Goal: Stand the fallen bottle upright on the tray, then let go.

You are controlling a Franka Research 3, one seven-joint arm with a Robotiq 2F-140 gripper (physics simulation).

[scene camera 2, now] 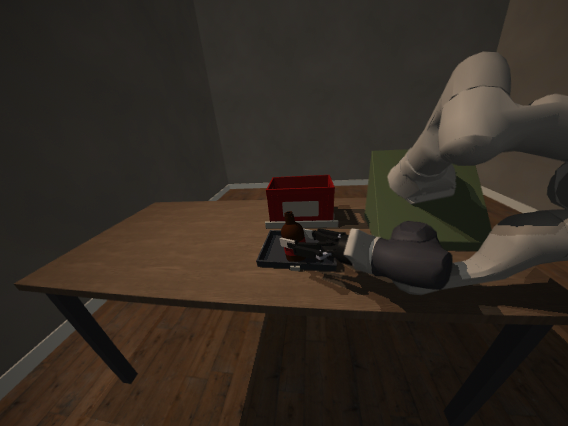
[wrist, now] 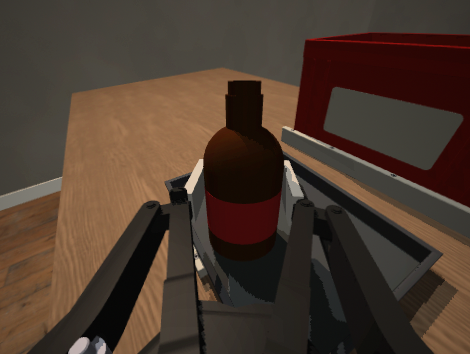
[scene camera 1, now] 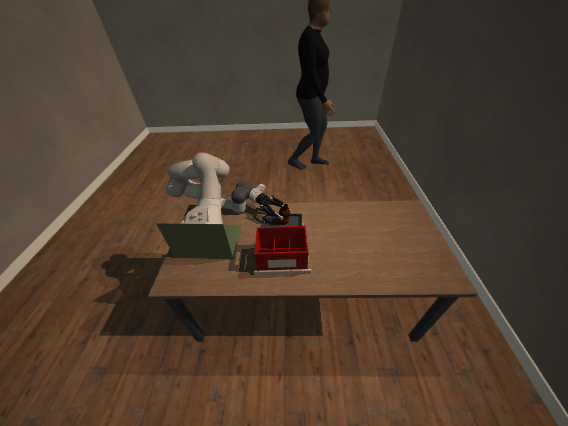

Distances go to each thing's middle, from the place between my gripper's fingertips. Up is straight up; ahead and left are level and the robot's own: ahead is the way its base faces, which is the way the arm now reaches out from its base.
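Labels:
With the brown bottle [wrist: 243, 163], my gripper is 10 mm below it, 10 mm past it and 10 mm to the right of it.

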